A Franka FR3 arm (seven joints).
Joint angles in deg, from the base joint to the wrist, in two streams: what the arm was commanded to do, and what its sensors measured. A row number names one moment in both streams.
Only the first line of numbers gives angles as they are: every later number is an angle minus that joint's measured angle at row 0.
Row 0, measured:
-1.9, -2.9, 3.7, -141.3, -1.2, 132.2, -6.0
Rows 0 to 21, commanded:
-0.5, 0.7, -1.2, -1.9, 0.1, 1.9, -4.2
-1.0, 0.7, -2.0, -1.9, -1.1, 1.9, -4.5
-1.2, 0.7, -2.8, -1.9, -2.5, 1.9, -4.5
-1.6, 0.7, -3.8, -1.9, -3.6, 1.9, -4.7
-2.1, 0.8, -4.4, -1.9, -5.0, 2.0, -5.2
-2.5, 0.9, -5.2, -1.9, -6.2, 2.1, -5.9
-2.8, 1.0, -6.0, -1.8, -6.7, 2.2, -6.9
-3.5, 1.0, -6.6, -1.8, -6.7, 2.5, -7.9
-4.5, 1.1, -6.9, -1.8, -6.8, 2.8, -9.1
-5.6, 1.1, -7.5, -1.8, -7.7, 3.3, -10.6
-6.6, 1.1, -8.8, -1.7, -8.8, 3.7, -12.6
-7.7, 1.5, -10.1, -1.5, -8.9, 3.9, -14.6
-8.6, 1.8, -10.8, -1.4, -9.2, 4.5, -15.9
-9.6, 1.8, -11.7, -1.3, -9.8, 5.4, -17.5
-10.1, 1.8, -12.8, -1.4, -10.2, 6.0, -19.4
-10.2, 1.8, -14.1, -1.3, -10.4, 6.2, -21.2
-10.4, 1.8, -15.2, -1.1, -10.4, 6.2, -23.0
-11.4, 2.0, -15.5, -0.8, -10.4, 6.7, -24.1
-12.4, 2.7, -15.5, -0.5, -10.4, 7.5, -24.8
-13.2, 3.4, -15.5, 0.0, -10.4, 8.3, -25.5
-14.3, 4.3, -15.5, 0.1, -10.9, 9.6, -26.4
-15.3, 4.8, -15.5, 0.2, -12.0, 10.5, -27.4
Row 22, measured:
-12.2, 1.3, -15.7, -0.1, -10.1, 6.6, -24.3
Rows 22 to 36, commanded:
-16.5, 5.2, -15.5, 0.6, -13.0, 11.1, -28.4
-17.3, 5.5, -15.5, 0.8, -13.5, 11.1, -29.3
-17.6, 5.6, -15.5, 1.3, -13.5, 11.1, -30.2
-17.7, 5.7, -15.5, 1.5, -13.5, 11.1, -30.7
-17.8, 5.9, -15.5, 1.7, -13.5, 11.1, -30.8
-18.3, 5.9, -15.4, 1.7, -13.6, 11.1, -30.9
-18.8, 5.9, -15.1, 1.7, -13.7, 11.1, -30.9
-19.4, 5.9, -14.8, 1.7, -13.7, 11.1, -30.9
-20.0, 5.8, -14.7, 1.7, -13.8, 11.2, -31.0
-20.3, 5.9, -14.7, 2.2, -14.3, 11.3, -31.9
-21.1, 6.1, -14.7, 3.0, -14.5, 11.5, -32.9
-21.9, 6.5, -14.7, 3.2, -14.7, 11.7, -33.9
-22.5, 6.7, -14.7, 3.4, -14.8, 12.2, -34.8
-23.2, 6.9, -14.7, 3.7, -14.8, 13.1, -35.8
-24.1, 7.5, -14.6, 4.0, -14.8, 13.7, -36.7
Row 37, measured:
-20.7, 4.5, -15.5, 2.4, -13.9, 11.2, -33.5
